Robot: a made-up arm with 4 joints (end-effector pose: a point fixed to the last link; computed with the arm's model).
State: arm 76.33 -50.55 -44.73 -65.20
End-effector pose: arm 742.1 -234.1 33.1 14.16 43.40 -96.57
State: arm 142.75 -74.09 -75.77 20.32
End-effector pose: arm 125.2 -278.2 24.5 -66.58 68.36 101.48
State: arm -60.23 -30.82 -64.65 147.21
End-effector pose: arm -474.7 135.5 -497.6 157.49 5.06 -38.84
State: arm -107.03 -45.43 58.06 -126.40
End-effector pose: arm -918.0 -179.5 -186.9 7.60 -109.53 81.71
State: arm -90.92 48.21 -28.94 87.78
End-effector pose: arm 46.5 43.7 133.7 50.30 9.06 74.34
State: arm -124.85 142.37 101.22 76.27
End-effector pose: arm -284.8 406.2 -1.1 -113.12 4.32 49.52
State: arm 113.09 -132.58 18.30 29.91
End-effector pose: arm 183.9 -404.2 30.9 70.87 -144.01 -11.52
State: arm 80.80 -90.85 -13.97 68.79
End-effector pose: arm 462.2 -92.5 -217.7 131.95 -106.98 -35.56
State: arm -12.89 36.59 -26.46 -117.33
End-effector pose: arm 275.7 211.8 -523.8 -150.55 6.41 -23.33
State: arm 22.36 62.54 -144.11 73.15
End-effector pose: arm -13.9 386.9 -314.6 -22.51 -137.03 -64.81
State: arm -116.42 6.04 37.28 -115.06
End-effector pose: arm -563.5 -138.9 -534.4 -36.42 -143.03 84.23
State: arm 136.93 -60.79 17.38 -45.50
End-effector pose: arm 297.9 -587.3 268.6 -9.12 -23.68 -124.74
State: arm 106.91 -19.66 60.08 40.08
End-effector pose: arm 274.6 -491.7 66.0 39.69 -35.52 -37.48
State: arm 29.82 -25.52 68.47 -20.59
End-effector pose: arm 343.0 457.4 108.2 -2.62 -26.04 33.74
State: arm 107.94 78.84 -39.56 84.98
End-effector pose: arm 73.5 4.7 282.3 -33.23 -32.75 -108.51
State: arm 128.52 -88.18 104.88 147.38
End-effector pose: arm 410.5 -898.8 326.5 81.42 -43.80 77.02
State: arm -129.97 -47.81 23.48 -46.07
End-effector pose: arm -621.0 -315.9 193.9 21.57 -7.56 144.72
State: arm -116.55 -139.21 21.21 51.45
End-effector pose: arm -549.6 114.3 5.9 -101.96 -125.23 1.29
